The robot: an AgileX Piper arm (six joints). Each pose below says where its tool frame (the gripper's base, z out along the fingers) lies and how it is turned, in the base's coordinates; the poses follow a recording.
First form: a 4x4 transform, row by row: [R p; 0 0 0 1], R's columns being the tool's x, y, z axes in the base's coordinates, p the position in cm. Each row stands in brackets.
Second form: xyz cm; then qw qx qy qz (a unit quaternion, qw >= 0). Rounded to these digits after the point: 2 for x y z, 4 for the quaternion. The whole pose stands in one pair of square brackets.
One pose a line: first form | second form
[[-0.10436, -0.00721, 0.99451, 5.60], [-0.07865, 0.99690, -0.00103, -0.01], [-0.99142, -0.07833, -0.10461, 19.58], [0, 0, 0, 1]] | [5.60, -0.01, 19.58, 0.6686, -0.0289, 0.7426, -0.0267]
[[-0.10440, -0.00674, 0.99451, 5.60], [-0.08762, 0.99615, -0.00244, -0.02], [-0.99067, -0.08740, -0.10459, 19.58], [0, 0, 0, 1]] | [5.60, -0.02, 19.58, 0.6684, -0.0318, 0.7425, -0.0302]
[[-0.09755, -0.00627, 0.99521, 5.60], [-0.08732, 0.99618, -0.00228, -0.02], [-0.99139, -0.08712, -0.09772, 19.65], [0, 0, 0, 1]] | [5.60, -0.02, 19.65, 0.6710, -0.0316, 0.7402, -0.0302]
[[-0.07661, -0.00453, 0.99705, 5.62], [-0.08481, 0.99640, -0.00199, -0.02], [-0.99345, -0.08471, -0.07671, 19.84], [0, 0, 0, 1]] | [5.62, -0.02, 19.84, 0.6788, -0.0305, 0.7331, -0.0296]
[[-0.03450, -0.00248, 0.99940, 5.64], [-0.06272, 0.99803, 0.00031, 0.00], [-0.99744, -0.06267, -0.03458, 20.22], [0, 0, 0, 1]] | [5.64, 0.00, 20.22, 0.6944, -0.0227, 0.7189, -0.0217]
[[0.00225, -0.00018, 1.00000, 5.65], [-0.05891, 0.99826, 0.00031, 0.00], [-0.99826, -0.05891, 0.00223, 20.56], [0, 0, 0, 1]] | [5.65, 0.00, 20.56, 0.7076, -0.0209, 0.7060, -0.0208]
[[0.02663, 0.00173, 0.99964, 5.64], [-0.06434, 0.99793, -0.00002, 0.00], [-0.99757, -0.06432, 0.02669, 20.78], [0, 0, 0, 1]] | [5.64, 0.00, 20.78, 0.7161, -0.0224, 0.6972, -0.0231]
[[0.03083, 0.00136, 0.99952, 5.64], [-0.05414, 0.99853, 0.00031, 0.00], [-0.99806, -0.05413, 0.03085, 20.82], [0, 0, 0, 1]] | [5.64, 0.00, 20.82, 0.7177, -0.0190, 0.6959, -0.0193]
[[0.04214, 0.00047, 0.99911, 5.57], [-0.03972, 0.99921, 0.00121, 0.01], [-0.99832, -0.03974, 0.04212, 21.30], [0, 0, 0, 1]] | [5.57, 0.01, 21.30, 0.7217, -0.0142, 0.6919, -0.0139]
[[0.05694, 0.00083, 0.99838, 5.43], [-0.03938, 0.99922, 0.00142, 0.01], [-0.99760, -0.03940, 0.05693, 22.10], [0, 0, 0, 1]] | [5.43, 0.01, 22.10, 0.7268, -0.0140, 0.6865, -0.0138]
